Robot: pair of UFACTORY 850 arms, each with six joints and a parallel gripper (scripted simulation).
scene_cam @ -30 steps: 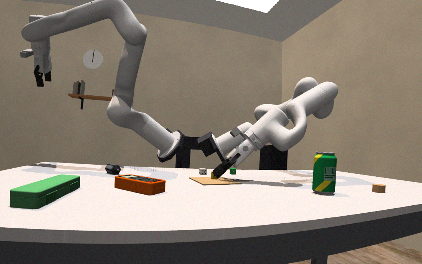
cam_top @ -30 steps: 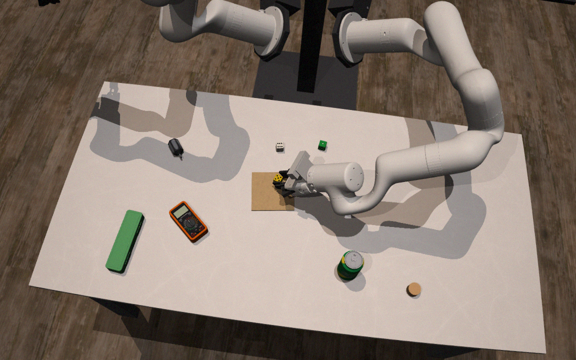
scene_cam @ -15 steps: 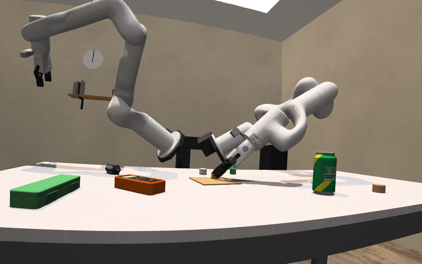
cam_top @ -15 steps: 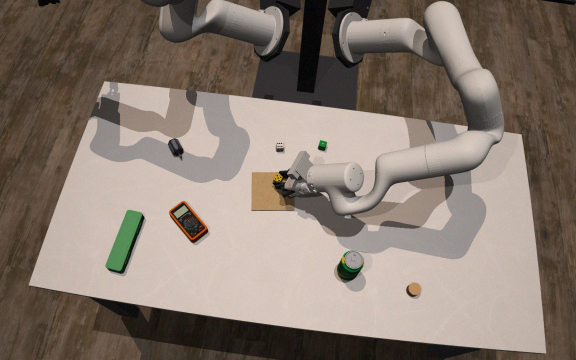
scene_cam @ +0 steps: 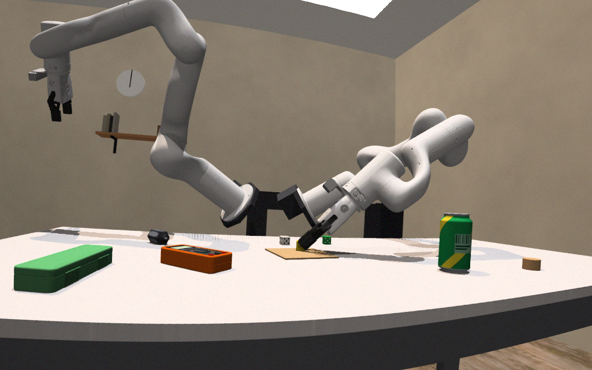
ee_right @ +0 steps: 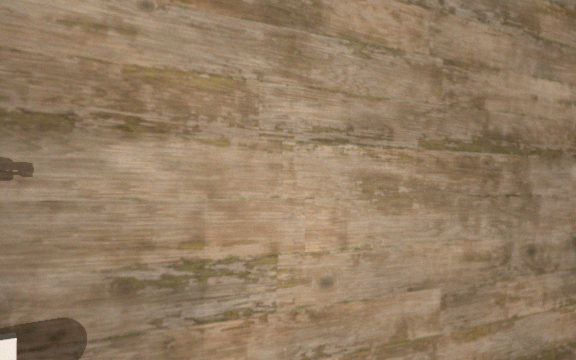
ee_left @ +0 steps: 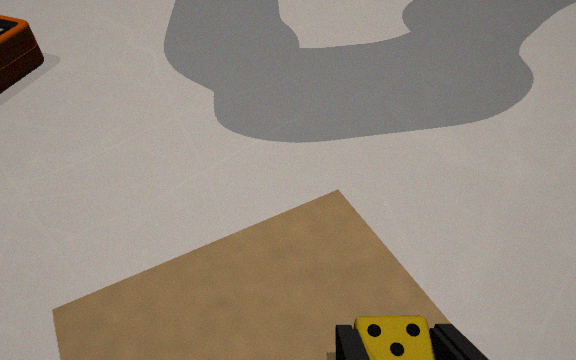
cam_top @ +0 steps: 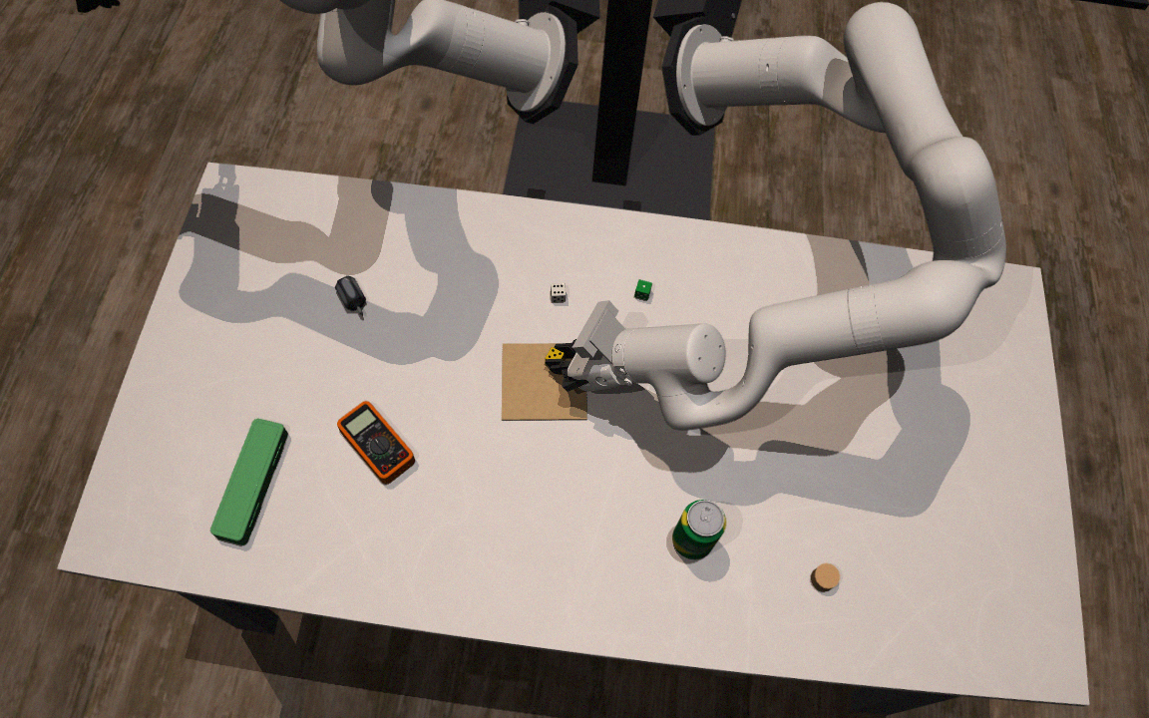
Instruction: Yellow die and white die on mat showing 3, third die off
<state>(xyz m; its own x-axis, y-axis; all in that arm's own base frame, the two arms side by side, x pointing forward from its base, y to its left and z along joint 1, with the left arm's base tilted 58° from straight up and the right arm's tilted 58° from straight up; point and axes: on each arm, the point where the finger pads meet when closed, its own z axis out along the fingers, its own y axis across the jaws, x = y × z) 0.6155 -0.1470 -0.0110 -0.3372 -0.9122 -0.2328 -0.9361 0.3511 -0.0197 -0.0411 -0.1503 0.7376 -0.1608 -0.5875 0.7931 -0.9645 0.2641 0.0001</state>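
Observation:
My left hand is 1 cm past the yellow die, 1 cm to the left of it and 2 cm above it. Round my left hand: white die (14 cm behind, 2 cm to the right, 2 cm below); then green die (16 cm behind, 13 cm to the left, 2 cm below); then tan mat (3 cm ahead, 3 cm to the right, 3 cm below).

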